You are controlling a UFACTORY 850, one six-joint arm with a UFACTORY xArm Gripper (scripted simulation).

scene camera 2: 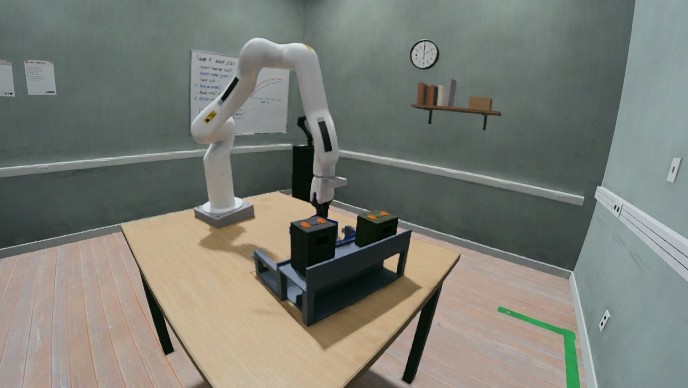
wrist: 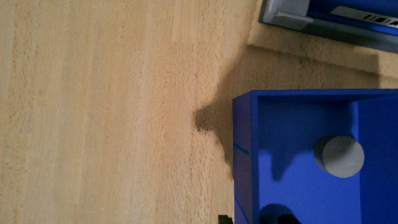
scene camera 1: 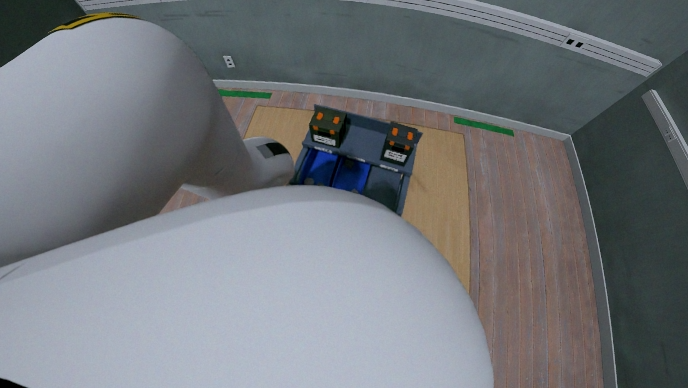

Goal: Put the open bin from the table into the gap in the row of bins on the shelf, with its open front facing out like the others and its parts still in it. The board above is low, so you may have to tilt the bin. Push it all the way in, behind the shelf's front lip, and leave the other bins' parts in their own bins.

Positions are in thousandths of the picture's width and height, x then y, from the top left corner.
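Observation:
From scene camera 2, I see a shelf (scene camera 2: 505, 746). Scene camera 1 shows me the shelf (scene camera 1: 530, 354) too. In the wrist view I observe a grey cylinder part (wrist: 861, 699).

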